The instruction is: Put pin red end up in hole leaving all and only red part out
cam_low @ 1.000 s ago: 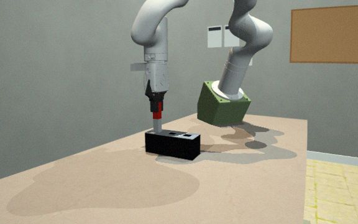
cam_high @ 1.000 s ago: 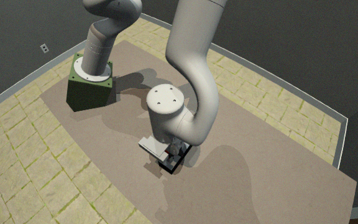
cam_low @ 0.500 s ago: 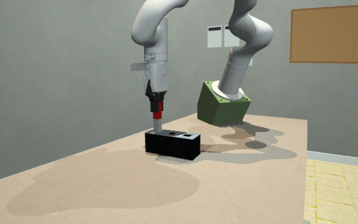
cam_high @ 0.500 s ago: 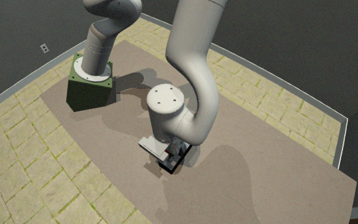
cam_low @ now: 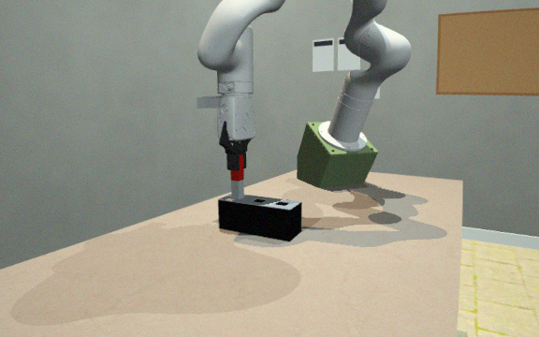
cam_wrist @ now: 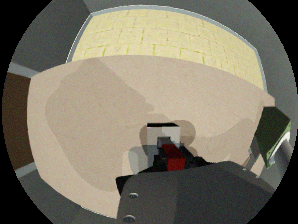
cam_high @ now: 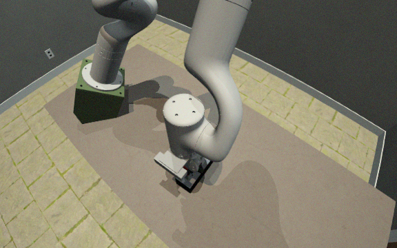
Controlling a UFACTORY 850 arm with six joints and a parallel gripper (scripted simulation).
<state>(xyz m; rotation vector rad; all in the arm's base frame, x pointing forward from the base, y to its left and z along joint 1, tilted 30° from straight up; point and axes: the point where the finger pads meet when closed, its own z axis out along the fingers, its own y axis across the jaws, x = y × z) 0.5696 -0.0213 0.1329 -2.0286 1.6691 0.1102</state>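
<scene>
The pin is 20 mm below my hand. Round my hand: black block: 20 mm behind, 60 mm to the left, 130 mm below.
</scene>
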